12 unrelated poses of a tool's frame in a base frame.
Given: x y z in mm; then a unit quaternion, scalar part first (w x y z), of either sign.
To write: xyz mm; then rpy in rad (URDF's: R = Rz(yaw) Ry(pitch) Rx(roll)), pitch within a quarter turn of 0, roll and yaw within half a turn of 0. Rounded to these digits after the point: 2 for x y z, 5 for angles.
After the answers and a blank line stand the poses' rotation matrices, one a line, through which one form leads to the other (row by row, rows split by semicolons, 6 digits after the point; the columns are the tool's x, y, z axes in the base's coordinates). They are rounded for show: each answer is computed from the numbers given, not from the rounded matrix.
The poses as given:
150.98 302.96 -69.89 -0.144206 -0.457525 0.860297 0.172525
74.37 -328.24 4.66 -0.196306 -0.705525 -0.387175 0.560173
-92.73 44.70 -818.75 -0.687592 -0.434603 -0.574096 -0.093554
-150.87 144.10 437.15 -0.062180 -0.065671 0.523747 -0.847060
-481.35 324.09 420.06 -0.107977 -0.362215 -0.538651 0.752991
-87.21 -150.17 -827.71 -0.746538 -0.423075 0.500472 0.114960
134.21 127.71 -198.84 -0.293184 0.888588 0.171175 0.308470
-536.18 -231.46 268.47 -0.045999 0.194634 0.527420 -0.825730
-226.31 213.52 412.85 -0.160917 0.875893 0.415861 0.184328
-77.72 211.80 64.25 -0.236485 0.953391 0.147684 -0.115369
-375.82 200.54 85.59 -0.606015 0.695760 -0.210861 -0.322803
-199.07 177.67 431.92 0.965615 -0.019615 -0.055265 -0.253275
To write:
150.98 302.96 -69.89 2.69648 -0.09037 -2.14357
74.37 -328.24 4.66 -2.65359 1.22986 1.35192
-92.73 44.70 -818.75 1.62313 0.78690 1.09512
-150.87 144.10 437.15 -1.10425 -0.17732 3.10445
-481.35 324.09 420.06 -1.35939 0.72324 2.83312
-87.21 -150.17 -827.71 1.38408 -0.70754 -0.89962
134.21 127.71 -198.84 -2.56425 -0.70571 0.16275
-536.18 -231.46 268.47 -1.17840 0.27642 2.84489
-226.31 213.52 412.85 -2.99654 -0.47433 0.85143
-77.72 211.80 64.25 -2.62886 0.15070 0.34694
-375.82 200.54 85.59 -1.65135 0.78208 0.13834
-199.07 177.67 431.92 -0.00995 -0.11693 -0.51245

-0.539751 -0.737456 -0.405989; -0.836973 0.521812 0.164890; 0.090251 0.428801 -0.898880
0.072603 0.766254 -0.638423; 0.326393 -0.623119 -0.710768; -0.942442 -0.156772 -0.295340
0.323324 0.370353 0.870804; 0.627661 0.604736 -0.490241; -0.708169 0.705076 -0.036931
-0.983642 -0.174130 0.046121; 0.036550 -0.443646 -0.895457; 0.176388 -0.879123 0.442753
-0.714282 0.552827 -0.429166; 0.227604 -0.396392 -0.889421; -0.661814 -0.732978 0.157310
0.472624 -0.251831 -0.844517; -0.595119 0.615583 -0.516615; 0.649970 0.746752 0.141070
0.751091 0.485085 0.447834; 0.123331 -0.769485 0.626644; 0.648577 -0.415435 -0.637779
-0.920003 0.129342 -0.369952; 0.281273 -0.439425 -0.853107; -0.272909 -0.888919 0.367892
0.586166 0.787822 0.189065; 0.669176 -0.602331 0.435202; 0.456741 -0.128582 -0.880258
0.929759 0.227035 -0.289834; 0.336167 -0.844529 0.416849; -0.150133 -0.485002 -0.861530
0.702672 -0.684664 -0.193617; 0.097830 -0.176567 0.979415; -0.704756 -0.707149 -0.057088
0.865595 0.491301 -0.096793; -0.486964 0.870934 0.065876; 0.116665 -0.009887 0.993122

